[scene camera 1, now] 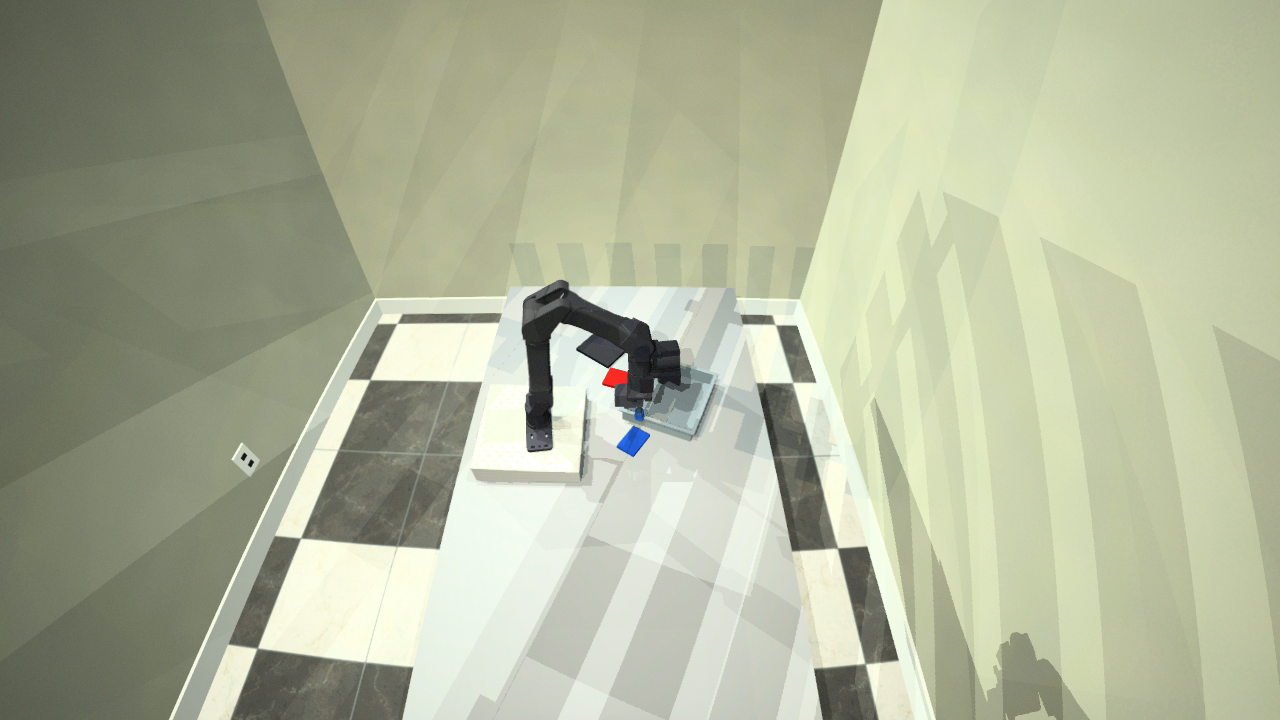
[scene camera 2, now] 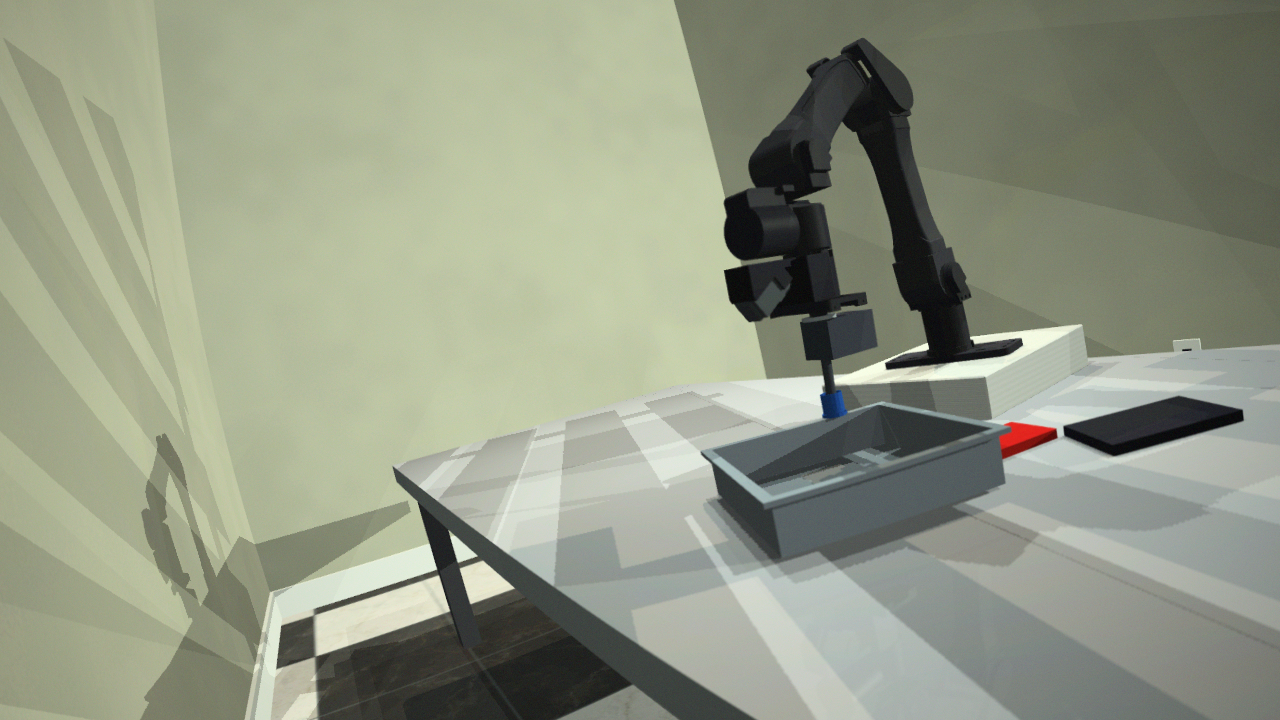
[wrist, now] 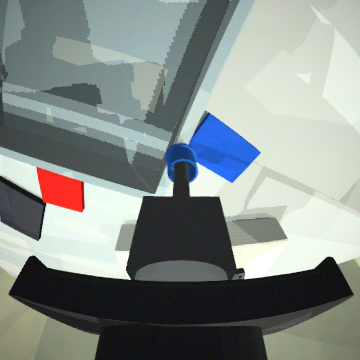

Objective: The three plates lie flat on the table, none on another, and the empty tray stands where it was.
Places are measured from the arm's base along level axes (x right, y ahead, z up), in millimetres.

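Pixels of known places: hand, its tool point: [scene camera 1: 639, 418] [scene camera 2: 835, 423] [wrist: 180, 151]; arm's base, origin of its link: [scene camera 1: 538, 421] [scene camera 2: 952, 357].
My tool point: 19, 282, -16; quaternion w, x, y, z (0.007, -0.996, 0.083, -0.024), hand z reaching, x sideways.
For each thing: its top centre in the pictures, then the offset to it from my tool point, as dx, dy, dz.
- grey tray, centre of its top: [scene camera 2: 836, 441] [wrist: 60, 59] [scene camera 1: 670, 391] -79, +105, +10
- blue plate, centre of its top: [wrist: 222, 152] [scene camera 1: 633, 440] +49, -25, -30
- red plate, centre of its top: [scene camera 2: 996, 438] [wrist: 58, 183] [scene camera 1: 621, 378] -183, -27, -30
- black plate, centre of its top: [scene camera 2: 1148, 418] [wrist: 18, 214] [scene camera 1: 600, 348] -324, -76, -29
The grey tray [scene camera 1: 682, 427] [scene camera 2: 859, 510] [wrist: 189, 71] stands empty on the table. A blue plate [scene camera 1: 633, 440] [wrist: 223, 148] lies flat on the table just outside one tray corner; the tray hides it in scene camera 2. A red plate [scene camera 1: 615, 376] [scene camera 2: 1026, 436] [wrist: 61, 189] lies flat beside the tray's other side. A black plate [scene camera 1: 597, 347] [scene camera 2: 1153, 422] [wrist: 19, 211] lies flat beyond the red one, apart from it. My suction cup [scene camera 1: 639, 415] [scene camera 2: 833, 405] [wrist: 182, 161] hangs just outside the tray's corner, beside the blue plate, with nothing on it.
The arm stands on a white base block [scene camera 1: 500, 447] [scene camera 2: 985, 376] on the table beside the plates. The table's edge [scene camera 2: 500, 555] runs in front of the tray. Walls close in the room.
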